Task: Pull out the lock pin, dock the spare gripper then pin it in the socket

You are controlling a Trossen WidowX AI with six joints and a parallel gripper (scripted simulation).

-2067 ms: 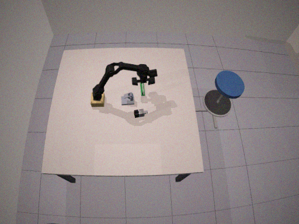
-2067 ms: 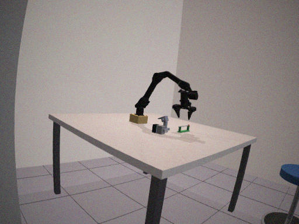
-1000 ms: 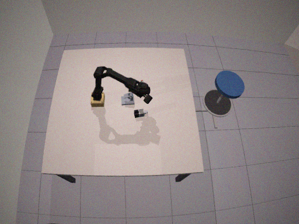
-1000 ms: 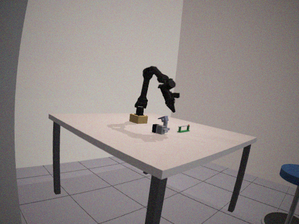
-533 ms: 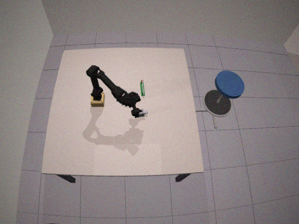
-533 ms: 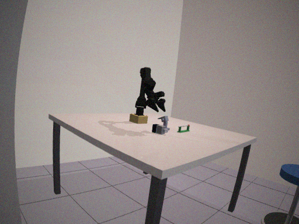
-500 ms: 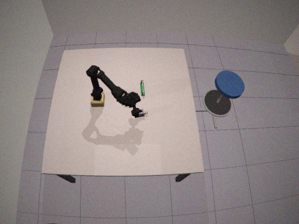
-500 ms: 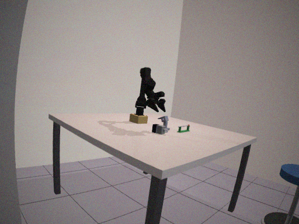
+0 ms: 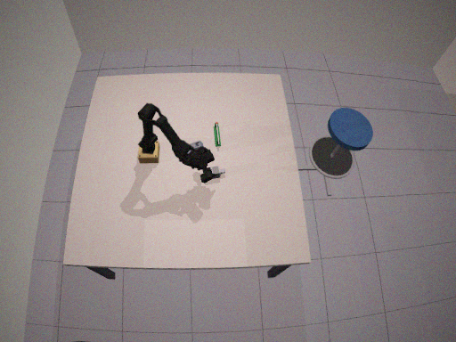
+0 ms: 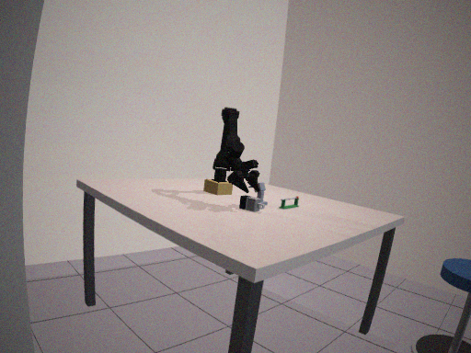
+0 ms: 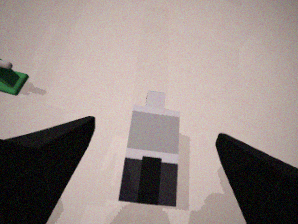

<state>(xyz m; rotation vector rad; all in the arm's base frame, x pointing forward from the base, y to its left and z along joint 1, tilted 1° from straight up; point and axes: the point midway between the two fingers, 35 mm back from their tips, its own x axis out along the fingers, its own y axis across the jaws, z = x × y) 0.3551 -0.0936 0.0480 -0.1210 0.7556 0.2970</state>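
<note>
The spare gripper is 50 mm below my gripper tip. Also, from my gripper tip: green cradle 260 mm to the left, 60 mm below, 10 mm behind; then socket 120 mm to the left, 110 mm behind, 30 mm below.
</note>
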